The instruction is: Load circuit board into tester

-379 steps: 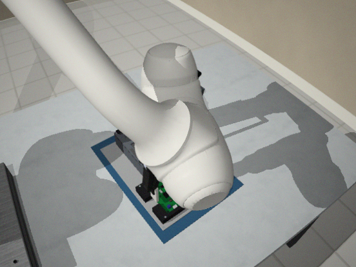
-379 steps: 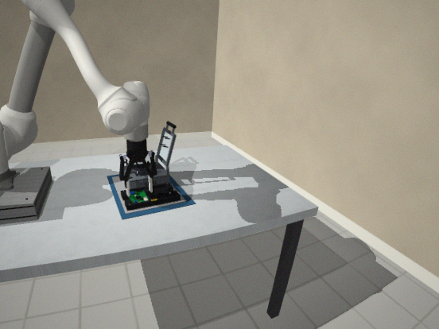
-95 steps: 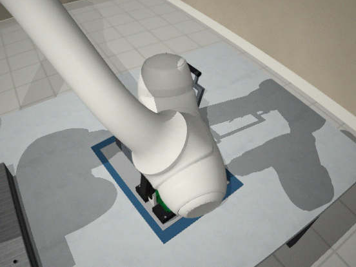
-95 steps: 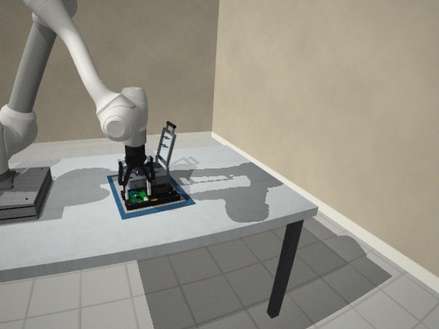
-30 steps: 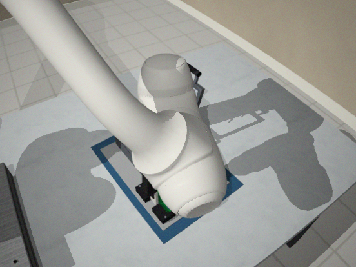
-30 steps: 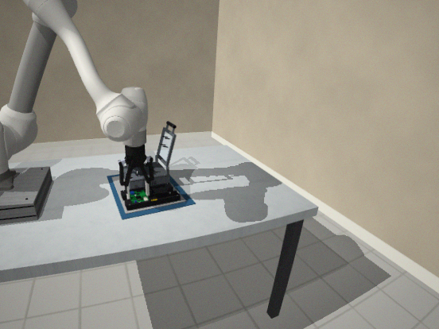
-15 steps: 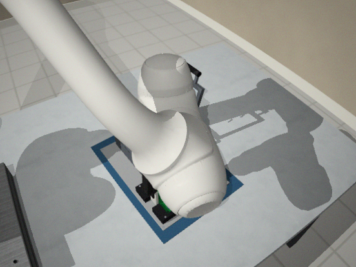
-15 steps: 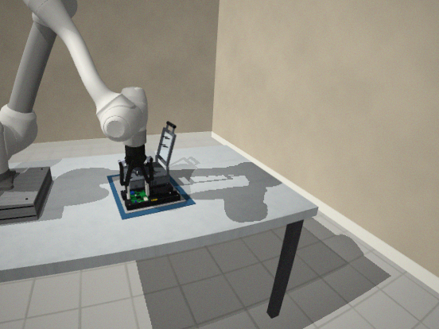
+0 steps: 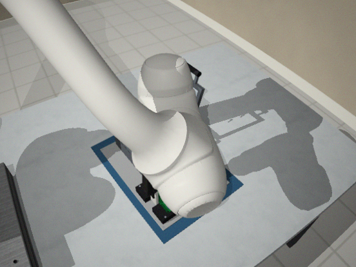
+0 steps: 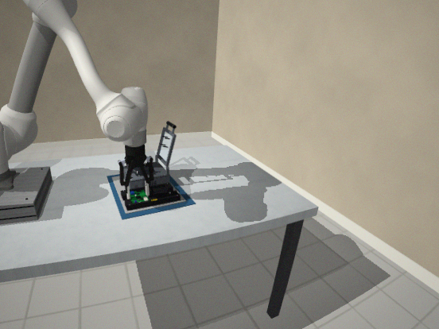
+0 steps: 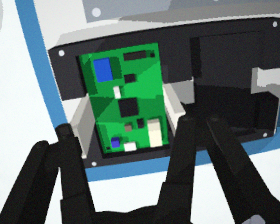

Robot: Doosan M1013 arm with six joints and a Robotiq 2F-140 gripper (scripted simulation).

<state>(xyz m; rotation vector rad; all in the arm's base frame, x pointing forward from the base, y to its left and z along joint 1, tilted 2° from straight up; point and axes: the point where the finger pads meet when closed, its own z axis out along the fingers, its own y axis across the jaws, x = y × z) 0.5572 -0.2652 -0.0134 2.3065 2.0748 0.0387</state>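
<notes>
The green circuit board lies 2 cm below my hand. The rest, counted from my hand: latch hook (23 cm to the left, 5 cm above, 2 cm ahead); then tester lid (20 cm ahead, 15 cm to the left, 14 cm above).
</notes>
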